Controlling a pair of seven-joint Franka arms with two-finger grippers.
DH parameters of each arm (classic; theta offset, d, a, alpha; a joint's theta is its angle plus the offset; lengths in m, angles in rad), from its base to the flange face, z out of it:
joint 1: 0 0.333 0 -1.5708
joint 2: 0 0 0 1.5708
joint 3: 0 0.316 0.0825 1.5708
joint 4: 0 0 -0.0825 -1.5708
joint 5: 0 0.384 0 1.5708
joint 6: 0 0 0.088 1.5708
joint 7: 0 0.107 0 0
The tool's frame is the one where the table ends.
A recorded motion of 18 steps. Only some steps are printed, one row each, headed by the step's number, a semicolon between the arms.
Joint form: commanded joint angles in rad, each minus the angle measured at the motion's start. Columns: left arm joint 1, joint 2, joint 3, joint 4, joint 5, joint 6, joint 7; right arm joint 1, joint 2, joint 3, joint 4, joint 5, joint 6, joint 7.
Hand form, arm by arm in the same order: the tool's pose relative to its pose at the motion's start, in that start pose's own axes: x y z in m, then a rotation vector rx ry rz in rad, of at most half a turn. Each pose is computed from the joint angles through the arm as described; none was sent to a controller.
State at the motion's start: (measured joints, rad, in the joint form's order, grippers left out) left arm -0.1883 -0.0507 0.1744 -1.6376 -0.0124 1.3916 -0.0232; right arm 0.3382 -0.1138 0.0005 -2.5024 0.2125 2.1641 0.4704
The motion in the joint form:
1: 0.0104 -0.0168 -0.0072 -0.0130 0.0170 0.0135 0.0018; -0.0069 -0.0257 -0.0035 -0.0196 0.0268 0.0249 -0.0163
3: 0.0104 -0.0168 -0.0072 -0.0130 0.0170 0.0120 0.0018; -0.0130 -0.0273 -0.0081 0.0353 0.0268 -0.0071 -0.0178
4: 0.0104 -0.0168 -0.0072 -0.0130 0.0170 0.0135 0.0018; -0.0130 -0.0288 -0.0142 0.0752 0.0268 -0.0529 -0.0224
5: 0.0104 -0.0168 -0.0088 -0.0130 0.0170 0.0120 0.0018; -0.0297 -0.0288 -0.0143 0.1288 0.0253 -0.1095 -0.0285
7: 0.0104 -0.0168 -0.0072 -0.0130 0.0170 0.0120 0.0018; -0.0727 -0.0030 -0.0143 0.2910 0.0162 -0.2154 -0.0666
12: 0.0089 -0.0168 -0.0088 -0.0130 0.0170 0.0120 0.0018; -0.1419 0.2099 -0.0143 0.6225 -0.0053 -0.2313 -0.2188
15: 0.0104 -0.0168 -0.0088 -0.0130 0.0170 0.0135 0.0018; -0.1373 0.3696 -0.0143 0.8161 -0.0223 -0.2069 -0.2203
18: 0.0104 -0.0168 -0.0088 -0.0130 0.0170 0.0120 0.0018; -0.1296 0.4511 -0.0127 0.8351 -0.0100 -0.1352 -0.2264
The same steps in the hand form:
1: -0.0041 -0.0043 -0.0029 0.0134 0.0175 -0.0036; -0.0015 0.0050 -0.0050 0.0373 0.0176 0.0077
3: -0.0042 -0.0043 -0.0028 0.0134 0.0160 -0.0037; 0.0066 -0.0007 -0.0285 0.0572 0.0353 0.0056
4: -0.0041 -0.0043 -0.0029 0.0134 0.0175 -0.0036; 0.0093 -0.0039 -0.0437 0.0615 0.0282 -0.0019
5: -0.0043 -0.0035 -0.0028 0.0138 0.0160 -0.0021; 0.0151 -0.0045 -0.0648 0.0681 0.0235 -0.0038
7: -0.0042 -0.0043 -0.0028 0.0134 0.0160 -0.0037; 0.0369 -0.0072 -0.1240 0.0931 0.0516 -0.0320
12: -0.0043 -0.0027 -0.0027 0.0141 0.0160 -0.0006; 0.1219 -0.0178 -0.1851 0.1221 0.1662 -0.1435
15: -0.0041 -0.0035 -0.0029 0.0138 0.0175 -0.0021; 0.1706 -0.0438 -0.1942 0.1238 0.2263 -0.1587
18: -0.0043 -0.0035 -0.0028 0.0138 0.0160 -0.0021; 0.1949 -0.0560 -0.1620 0.1322 0.2327 -0.1585

